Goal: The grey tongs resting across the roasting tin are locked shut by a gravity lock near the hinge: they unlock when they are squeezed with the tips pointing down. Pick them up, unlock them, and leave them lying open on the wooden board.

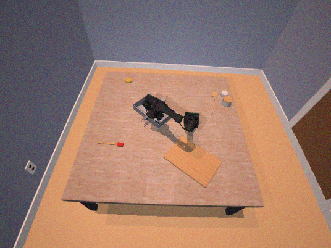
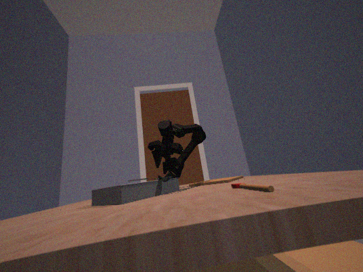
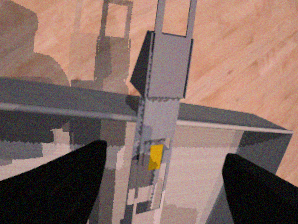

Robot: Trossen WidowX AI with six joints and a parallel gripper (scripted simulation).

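Right now the yellow lock piece is 30 mm below my gripper tip and 20 mm to the right of it. From my gripper tip the other things lie so: roasting tin (100 mm to the right, 70 mm below, 20 mm behind); red-headed spatula (260 mm to the left, 230 mm ahead, 90 mm below); wooden board (370 mm behind, 310 mm to the left, 90 mm below).
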